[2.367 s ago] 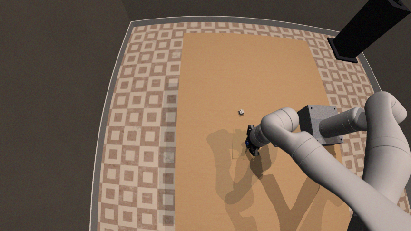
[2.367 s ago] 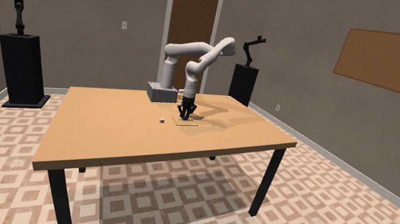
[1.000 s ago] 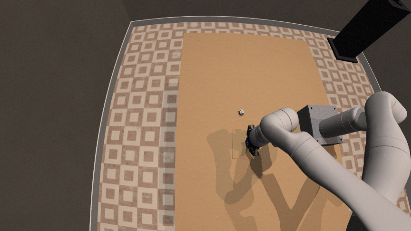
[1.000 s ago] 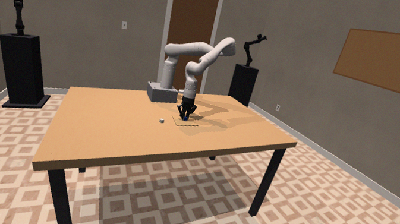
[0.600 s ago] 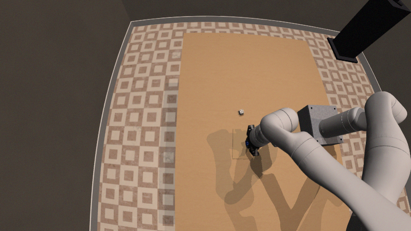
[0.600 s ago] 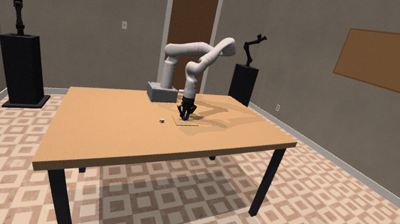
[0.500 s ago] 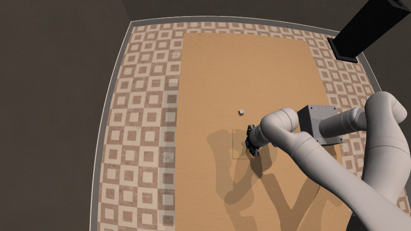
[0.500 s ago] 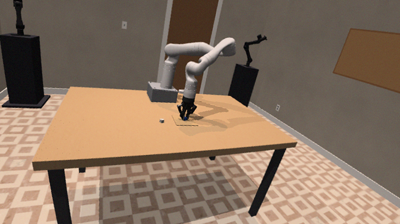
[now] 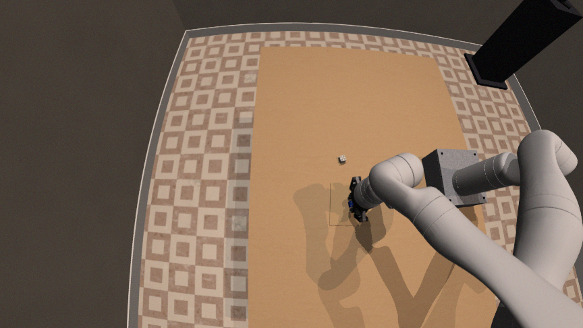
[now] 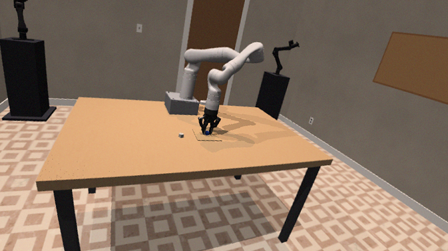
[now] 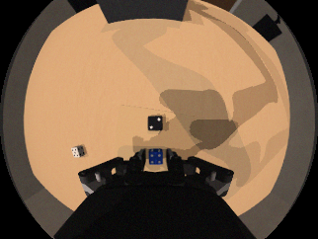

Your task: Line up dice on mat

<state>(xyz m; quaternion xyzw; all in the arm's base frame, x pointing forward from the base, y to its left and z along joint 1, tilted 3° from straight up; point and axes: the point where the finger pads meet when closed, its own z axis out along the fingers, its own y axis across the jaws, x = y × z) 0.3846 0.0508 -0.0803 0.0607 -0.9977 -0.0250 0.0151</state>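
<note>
The blue die lies 10 mm below my hand. The rest, counted from my hand: mat 20 mm below; then black die 50 mm behind, 10 mm to the right, 10 mm below; then white die 30 mm ahead, 150 mm to the right, 20 mm below.
</note>
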